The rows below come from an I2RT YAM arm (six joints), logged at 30 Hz.
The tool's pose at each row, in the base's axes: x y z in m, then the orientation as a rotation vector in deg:
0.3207 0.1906 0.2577 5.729 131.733 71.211
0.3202 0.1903 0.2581 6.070 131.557 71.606
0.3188 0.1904 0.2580 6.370 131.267 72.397
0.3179 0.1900 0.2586 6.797 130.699 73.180
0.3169 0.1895 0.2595 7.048 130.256 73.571
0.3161 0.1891 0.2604 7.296 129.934 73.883
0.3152 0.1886 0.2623 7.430 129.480 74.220
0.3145 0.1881 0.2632 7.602 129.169 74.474
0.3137 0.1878 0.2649 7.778 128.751 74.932
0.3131 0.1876 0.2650 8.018 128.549 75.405
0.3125 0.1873 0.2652 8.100 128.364 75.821
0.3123 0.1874 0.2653 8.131 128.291 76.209
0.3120 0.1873 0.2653 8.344 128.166 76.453
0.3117 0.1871 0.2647 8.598 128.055 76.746
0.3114 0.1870 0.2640 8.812 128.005 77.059
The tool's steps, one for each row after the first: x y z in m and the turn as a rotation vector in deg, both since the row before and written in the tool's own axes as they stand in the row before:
0.0002 0.0002 -0.0006 -0.240 -0.105 0.312
0.0013 0.0002 -0.0005 -0.531 -0.037 0.401
0.0004 0.0004 -0.0010 -0.606 -0.300 0.395
0.0003 0.0006 -0.0012 -0.356 -0.288 0.173
0.0002 0.0007 -0.0011 -0.263 -0.219 0.180
-0.0001 0.0014 -0.0016 -0.352 -0.278 0.076
0.0001 0.0006 -0.0011 -0.239 -0.206 0.113
-0.0001 0.0014 -0.0013 -0.402 -0.213 0.164
0.0004 0.0001 -0.0005 -0.313 -0.055 0.279
0.0003 0.0001 -0.0006 -0.304 -0.011 0.162
0.0002 0.0002 -0.0001 -0.252 0.084 0.154
0.0002 0.0000 -0.0002 -0.152 -0.072 0.195
0.0004 -0.0006 -0.0001 -0.167 -0.055 0.245
0.0005 -0.0006 0.0000 -0.162 0.015 0.247

